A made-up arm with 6 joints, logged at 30 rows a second.
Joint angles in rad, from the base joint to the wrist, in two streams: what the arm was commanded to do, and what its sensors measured. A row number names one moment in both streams.
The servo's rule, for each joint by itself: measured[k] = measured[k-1] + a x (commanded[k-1-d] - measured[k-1]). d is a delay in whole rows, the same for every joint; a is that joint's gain. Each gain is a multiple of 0.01, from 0.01 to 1. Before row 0 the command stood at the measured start. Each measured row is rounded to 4 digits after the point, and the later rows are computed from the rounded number. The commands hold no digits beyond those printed.
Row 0, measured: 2.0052 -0.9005 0.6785 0.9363 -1.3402 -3.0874
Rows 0 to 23, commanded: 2.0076 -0.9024 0.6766 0.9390 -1.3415 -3.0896; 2.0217 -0.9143 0.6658 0.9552 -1.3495 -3.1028; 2.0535 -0.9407 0.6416 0.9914 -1.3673 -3.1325; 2.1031 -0.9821 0.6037 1.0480 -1.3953 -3.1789; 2.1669 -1.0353 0.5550 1.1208 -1.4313 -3.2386; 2.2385 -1.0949 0.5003 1.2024 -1.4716 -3.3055; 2.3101 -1.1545 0.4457 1.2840 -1.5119 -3.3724; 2.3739 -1.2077 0.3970 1.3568 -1.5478 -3.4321; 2.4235 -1.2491 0.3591 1.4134 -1.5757 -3.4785; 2.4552 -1.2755 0.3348 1.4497 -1.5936 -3.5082; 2.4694 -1.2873 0.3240 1.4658 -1.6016 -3.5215; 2.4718 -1.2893 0.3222 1.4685 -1.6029 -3.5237; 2.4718 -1.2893 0.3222 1.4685 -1.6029 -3.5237; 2.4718 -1.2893 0.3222 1.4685 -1.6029 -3.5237; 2.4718 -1.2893 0.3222 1.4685 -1.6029 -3.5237; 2.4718 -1.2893 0.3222 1.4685 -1.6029 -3.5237; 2.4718 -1.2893 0.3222 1.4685 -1.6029 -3.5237; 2.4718 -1.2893 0.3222 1.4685 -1.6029 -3.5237; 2.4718 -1.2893 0.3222 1.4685 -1.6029 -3.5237; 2.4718 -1.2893 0.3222 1.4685 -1.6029 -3.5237; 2.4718 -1.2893 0.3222 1.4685 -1.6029 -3.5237; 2.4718 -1.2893 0.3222 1.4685 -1.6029 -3.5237; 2.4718 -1.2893 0.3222 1.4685 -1.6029 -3.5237; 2.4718 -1.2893 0.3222 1.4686 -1.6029 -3.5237
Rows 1 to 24, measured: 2.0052 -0.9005 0.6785 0.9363 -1.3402 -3.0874; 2.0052 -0.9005 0.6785 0.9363 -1.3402 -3.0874; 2.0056 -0.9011 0.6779 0.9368 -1.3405 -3.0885; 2.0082 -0.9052 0.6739 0.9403 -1.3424 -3.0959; 2.0154 -0.9162 0.6632 0.9500 -1.3476 -3.1149; 2.0294 -0.9366 0.6436 0.9686 -1.3576 -3.1482; 2.0514 -0.9672 0.6144 0.9975 -1.3731 -3.1952; 2.0813 -1.0068 0.5767 1.0364 -1.3938 -3.2526; 2.1179 -1.0526 0.5335 1.0834 -1.4186 -3.3149; 2.1589 -1.1007 0.4885 1.1353 -1.4457 -3.3758; 2.2012 -1.1467 0.4458 1.1881 -1.4730 -3.4292; 2.2418 -1.1866 0.4092 1.2378 -1.4983 -3.4703; 2.2782 -1.2178 0.3811 1.2811 -1.5200 -3.4969; 2.3092 -1.2400 0.3617 1.3167 -1.5374 -3.5108; 2.3352 -1.2553 0.3487 1.3455 -1.5512 -3.5175; 2.3571 -1.2658 0.3400 1.3689 -1.5621 -3.5207; 2.3755 -1.2731 0.3341 1.3878 -1.5707 -3.5223; 2.3909 -1.2781 0.3302 1.4031 -1.5775 -3.5230; 2.4038 -1.2816 0.3276 1.4155 -1.5828 -3.5234; 2.4147 -1.2840 0.3258 1.4256 -1.5870 -3.5236; 2.4238 -1.2856 0.3246 1.4338 -1.5903 -3.5237; 2.4315 -1.2867 0.3238 1.4404 -1.5929 -3.5237; 2.4379 -1.2875 0.3233 1.4457 -1.5950 -3.5237; 2.4433 -1.2881 0.3229 1.4500 -1.5967 -3.5237
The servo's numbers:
d 2
a 0.16 0.31 0.33 0.19 0.21 0.52

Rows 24 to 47, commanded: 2.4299 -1.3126 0.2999 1.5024 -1.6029 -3.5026; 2.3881 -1.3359 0.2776 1.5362 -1.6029 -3.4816; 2.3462 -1.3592 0.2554 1.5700 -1.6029 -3.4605; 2.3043 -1.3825 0.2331 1.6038 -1.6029 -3.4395; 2.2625 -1.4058 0.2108 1.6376 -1.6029 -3.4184; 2.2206 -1.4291 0.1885 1.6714 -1.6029 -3.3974; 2.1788 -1.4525 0.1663 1.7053 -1.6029 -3.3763; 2.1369 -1.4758 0.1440 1.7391 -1.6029 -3.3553; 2.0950 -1.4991 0.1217 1.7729 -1.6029 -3.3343; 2.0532 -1.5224 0.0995 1.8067 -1.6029 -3.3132; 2.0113 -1.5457 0.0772 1.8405 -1.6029 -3.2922; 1.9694 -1.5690 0.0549 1.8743 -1.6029 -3.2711; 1.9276 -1.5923 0.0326 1.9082 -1.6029 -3.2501; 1.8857 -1.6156 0.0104 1.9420 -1.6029 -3.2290; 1.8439 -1.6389 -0.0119 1.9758 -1.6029 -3.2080; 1.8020 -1.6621 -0.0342 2.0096 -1.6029 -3.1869; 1.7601 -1.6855 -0.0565 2.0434 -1.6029 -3.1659; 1.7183 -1.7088 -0.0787 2.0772 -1.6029 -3.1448; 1.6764 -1.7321 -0.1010 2.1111 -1.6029 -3.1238; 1.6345 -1.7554 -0.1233 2.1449 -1.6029 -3.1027; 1.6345 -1.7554 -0.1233 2.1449 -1.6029 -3.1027; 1.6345 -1.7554 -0.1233 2.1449 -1.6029 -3.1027; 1.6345 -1.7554 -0.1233 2.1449 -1.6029 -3.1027; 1.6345 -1.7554 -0.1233 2.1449 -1.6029 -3.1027
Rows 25 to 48, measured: 2.4479 -1.2885 0.3227 1.4535 -1.5980 -3.5237; 2.4517 -1.2887 0.3225 1.4564 -1.5990 -3.5237; 2.4482 -1.2961 0.3150 1.4651 -1.5998 -3.5127; 2.4386 -1.3084 0.3027 1.4786 -1.6005 -3.4965; 2.4238 -1.3241 0.2871 1.4960 -1.6010 -3.4778; 2.4047 -1.3422 0.2693 1.5165 -1.6014 -3.4579; 2.3819 -1.3619 0.2500 1.5395 -1.6017 -3.4374; 2.3561 -1.3827 0.2297 1.5646 -1.6020 -3.4166; 2.3277 -1.4043 0.2088 1.5913 -1.6022 -3.3956; 2.2972 -1.4265 0.1874 1.6194 -1.6023 -3.3746; 2.2648 -1.4490 0.1657 1.6486 -1.6024 -3.3536; 2.2309 -1.4718 0.1439 1.6786 -1.6025 -3.3326; 2.1958 -1.4947 0.1219 1.7094 -1.6026 -3.3116; 2.1596 -1.5177 0.0998 1.7407 -1.6027 -3.2905; 2.1225 -1.5408 0.0776 1.7725 -1.6027 -3.2695; 2.0846 -1.5640 0.0554 1.8047 -1.6027 -3.2484; 2.0461 -1.5872 0.0332 1.8372 -1.6027 -3.2274; 2.0070 -1.6104 0.0110 1.8700 -1.6027 -3.2063; 1.9675 -1.6337 -0.0113 1.9029 -1.6027 -3.1853; 1.9276 -1.6570 -0.0335 1.9360 -1.6027 -3.1642; 1.8874 -1.6803 -0.0558 1.9693 -1.6027 -3.1432; 1.8469 -1.7036 -0.0781 2.0027 -1.6027 -3.1221; 1.8129 -1.7197 -0.0930 2.0297 -1.6027 -3.1120; 1.7844 -1.7308 -0.1030 2.0516 -1.6027 -3.1072
